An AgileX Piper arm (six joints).
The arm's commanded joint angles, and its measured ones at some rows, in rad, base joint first. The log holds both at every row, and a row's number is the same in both.
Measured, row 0: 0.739 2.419 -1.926 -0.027 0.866 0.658
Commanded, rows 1 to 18: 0.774 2.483 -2.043 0.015 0.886 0.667; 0.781 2.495 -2.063 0.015 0.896 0.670; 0.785 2.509 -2.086 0.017 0.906 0.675; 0.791 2.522 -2.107 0.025 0.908 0.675; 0.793 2.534 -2.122 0.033 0.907 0.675; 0.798 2.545 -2.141 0.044 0.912 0.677; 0.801 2.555 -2.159 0.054 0.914 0.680; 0.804 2.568 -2.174 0.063 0.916 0.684; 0.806 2.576 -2.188 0.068 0.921 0.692; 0.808 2.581 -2.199 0.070 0.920 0.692; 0.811 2.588 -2.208 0.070 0.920 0.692; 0.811 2.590 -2.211 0.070 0.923 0.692; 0.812 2.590 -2.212 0.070 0.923 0.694; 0.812 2.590 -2.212 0.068 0.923 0.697; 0.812 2.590 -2.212 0.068 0.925 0.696; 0.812 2.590 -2.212 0.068 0.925 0.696; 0.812 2.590 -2.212 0.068 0.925 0.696; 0.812 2.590 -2.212 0.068 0.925 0.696
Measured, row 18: 0.798 2.568 -2.213 -0.011 0.980 0.681
